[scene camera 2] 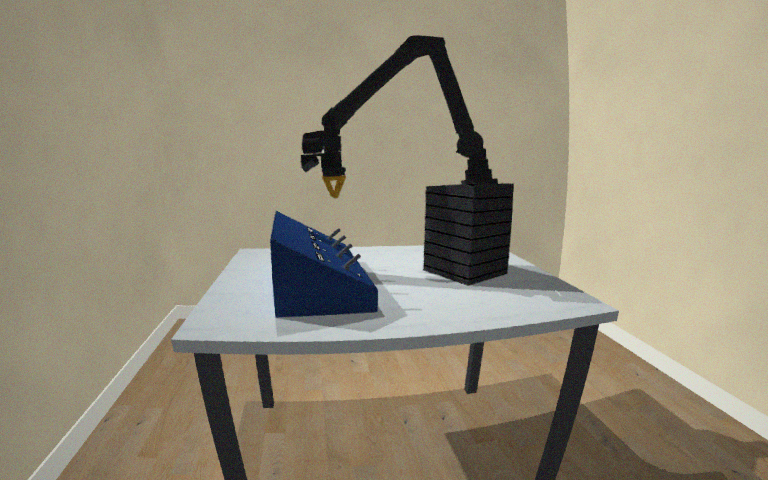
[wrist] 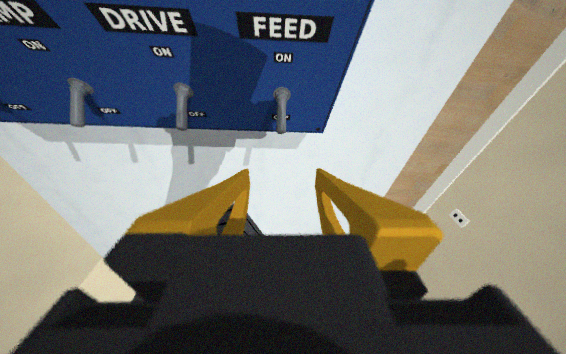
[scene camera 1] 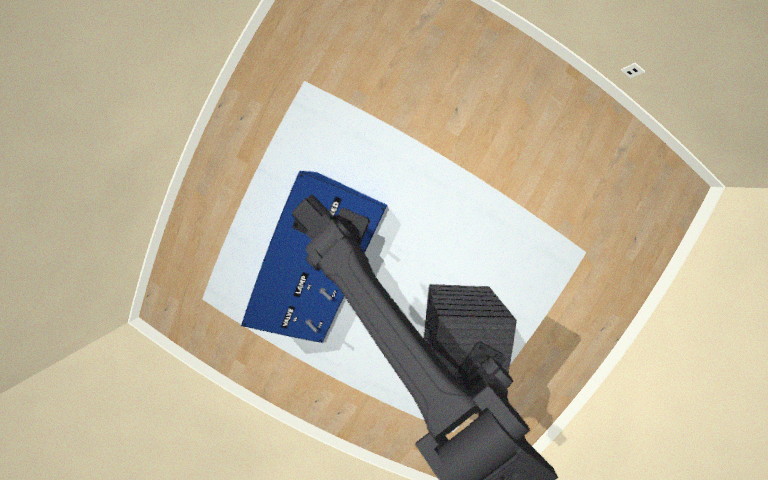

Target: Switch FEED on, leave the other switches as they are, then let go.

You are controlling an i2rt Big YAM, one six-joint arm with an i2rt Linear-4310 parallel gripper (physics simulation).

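Frame: origin at the arm's base, x ahead, y down, z left, level; metres.
Where they show: gripper, fingertip midpoint: (scene camera 2: 334, 197) (wrist: 282, 176); arm's base, link origin: (scene camera 2: 479, 184) (scene camera 1: 478, 365).
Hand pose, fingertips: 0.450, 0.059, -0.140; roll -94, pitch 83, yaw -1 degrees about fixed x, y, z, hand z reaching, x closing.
Things, the pixels of their top centre, and the offset from my fingertips, as dx, dy, dz. Level surfaces: height alone.
- FEED lever, top centre: (wrist: 281, 120) +0.000, +0.104, +0.000
- DRIVE lever, top centre: (wrist: 175, 116) -0.010, +0.104, +0.120
- LAMP lever, top centre: (wrist: 63, 112) -0.020, +0.104, +0.240
- VALVE lever, top centre: (scene camera 1: 311, 329) -0.029, +0.104, +0.359
- white table, surface height: dy +0.235
The blue sloped panel (scene camera 1: 277, 249) (scene camera 2: 322, 288) (wrist: 220, 65) carries a row of grey lever switches. In the wrist view the FEED lever (wrist: 281, 112) is the rightmost and points down to its OFF mark. The DRIVE lever (wrist: 181, 107) and the LAMP lever (wrist: 77, 105) also point down towards OFF. In scene camera 1 the LAMP lever (scene camera 1: 325, 293) and the VALVE lever (scene camera 1: 312, 325) lean to the OFF side. My gripper (scene camera 2: 334, 196) (wrist: 282, 176) is partly open and empty, above the panel and apart from the levers. In scene camera 1 the arm hides the fingers and the FEED lever.
The panel stands on a white table (scene camera 1: 453, 209) (scene camera 2: 453, 316). A black ribbed block (scene camera 1: 481, 311) (scene camera 2: 467, 232) under the arm's base stands on the same table, to the right of the panel in scene camera 2. The arm reaches from it over the panel.
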